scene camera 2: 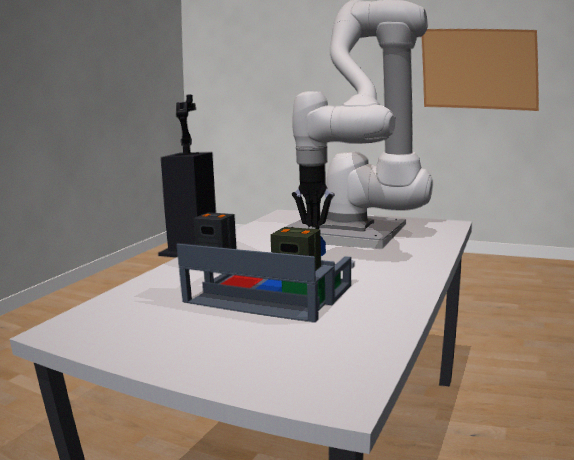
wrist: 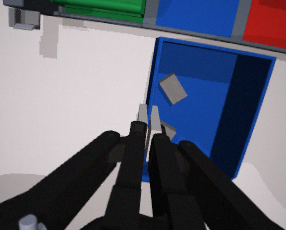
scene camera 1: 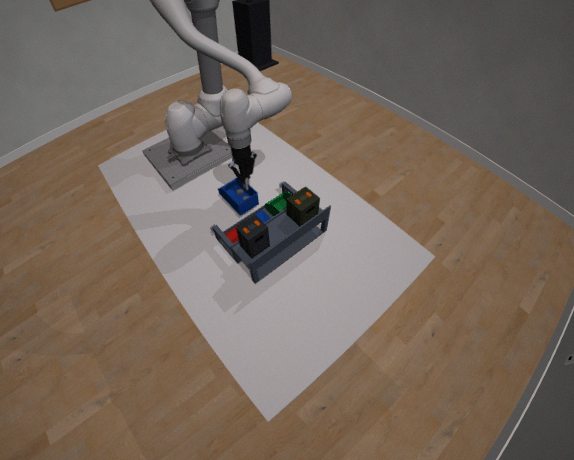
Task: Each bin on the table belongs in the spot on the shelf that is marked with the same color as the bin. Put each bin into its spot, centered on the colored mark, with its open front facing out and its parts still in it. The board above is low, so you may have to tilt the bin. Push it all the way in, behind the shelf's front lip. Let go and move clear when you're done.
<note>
I see my gripper [wrist: 146, 116] and a blue bin [scene camera 1: 231, 187].
The blue bin is seen too in the wrist view [wrist: 225, 92].
</note>
